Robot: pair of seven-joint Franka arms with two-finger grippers.
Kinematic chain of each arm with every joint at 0, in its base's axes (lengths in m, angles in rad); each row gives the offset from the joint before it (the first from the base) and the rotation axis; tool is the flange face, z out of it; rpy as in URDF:
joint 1: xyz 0 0 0.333 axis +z
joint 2: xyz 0 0 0 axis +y
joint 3: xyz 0 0 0.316 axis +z
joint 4: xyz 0.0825 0 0 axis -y
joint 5: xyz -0.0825 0 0.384 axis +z
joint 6: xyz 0 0 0 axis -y
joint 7: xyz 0.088 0 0 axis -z
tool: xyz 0 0 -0.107 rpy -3.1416 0 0
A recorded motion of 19 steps. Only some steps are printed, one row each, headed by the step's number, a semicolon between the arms.
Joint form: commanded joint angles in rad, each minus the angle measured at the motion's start. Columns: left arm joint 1, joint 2, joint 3, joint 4, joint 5, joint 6, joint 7; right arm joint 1, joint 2, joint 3, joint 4, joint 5, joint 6, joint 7.
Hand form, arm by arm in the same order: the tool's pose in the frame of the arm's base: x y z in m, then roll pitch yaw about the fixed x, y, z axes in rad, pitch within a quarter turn. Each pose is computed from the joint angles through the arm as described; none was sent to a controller.
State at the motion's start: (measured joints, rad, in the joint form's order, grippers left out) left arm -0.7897 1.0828 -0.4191 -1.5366 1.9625 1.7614 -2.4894; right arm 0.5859 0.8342 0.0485 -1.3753 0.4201 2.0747 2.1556
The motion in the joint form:
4: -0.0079 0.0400 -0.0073 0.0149 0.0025 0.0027 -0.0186; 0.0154 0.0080 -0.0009 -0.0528 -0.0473 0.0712 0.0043
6: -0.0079 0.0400 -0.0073 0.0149 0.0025 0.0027 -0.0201; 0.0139 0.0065 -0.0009 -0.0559 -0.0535 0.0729 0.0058
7: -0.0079 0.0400 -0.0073 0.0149 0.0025 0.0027 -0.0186; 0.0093 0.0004 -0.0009 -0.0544 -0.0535 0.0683 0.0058
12: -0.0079 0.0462 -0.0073 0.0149 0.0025 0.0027 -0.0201; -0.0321 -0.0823 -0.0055 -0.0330 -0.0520 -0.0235 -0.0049
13: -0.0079 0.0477 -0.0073 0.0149 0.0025 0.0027 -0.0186; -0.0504 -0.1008 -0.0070 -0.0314 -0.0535 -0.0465 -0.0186
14: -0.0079 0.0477 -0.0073 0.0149 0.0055 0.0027 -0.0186; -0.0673 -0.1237 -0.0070 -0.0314 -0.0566 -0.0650 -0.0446
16: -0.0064 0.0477 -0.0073 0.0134 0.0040 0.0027 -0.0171; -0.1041 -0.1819 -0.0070 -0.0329 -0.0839 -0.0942 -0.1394
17: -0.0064 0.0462 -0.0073 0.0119 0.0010 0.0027 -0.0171; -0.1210 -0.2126 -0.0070 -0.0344 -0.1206 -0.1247 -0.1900
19: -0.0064 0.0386 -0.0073 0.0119 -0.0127 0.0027 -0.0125; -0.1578 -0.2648 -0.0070 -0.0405 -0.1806 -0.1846 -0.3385
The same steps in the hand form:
4: 0.3388 -0.5769 0.0349 3.0717 -1.2517 0.1918; 0.5632 0.4387 0.1839 2.8264 0.1716 -1.7765
6: 0.3388 -0.5769 0.0349 3.0672 -1.2516 0.1966; 0.5635 0.4373 0.1837 2.8301 0.1678 -1.7752
7: 0.3388 -0.5769 0.0349 3.0717 -1.2517 0.1918; 0.5661 0.4354 0.1884 2.8318 0.1708 -1.7782
12: 0.3375 -0.5756 0.0309 3.0836 -1.2482 0.1811; 0.5873 0.4155 0.2506 2.8359 0.1983 -1.7844
13: 0.3371 -0.5753 0.0299 3.0920 -1.2475 0.1726; 0.5941 0.4043 0.2630 2.8365 0.2028 -1.7826
14: 0.3372 -0.5755 0.0301 3.0911 -1.2492 0.1711; 0.6000 0.3944 0.2781 2.8459 0.2146 -1.7655
16: 0.3376 -0.5745 0.0295 3.1000 -1.2479 0.1643; 0.6127 0.3710 0.3165 2.9044 0.2424 -1.6770
17: 0.3374 -0.5743 0.0299 3.1010 -1.2464 0.1652; 0.6160 0.3578 0.3347 2.9335 0.2295 -1.6131
19: 0.3386 -0.5750 0.0341 3.0991 -1.2428 0.1765; 0.6213 0.3290 0.3633 2.9779 0.2077 -1.4565

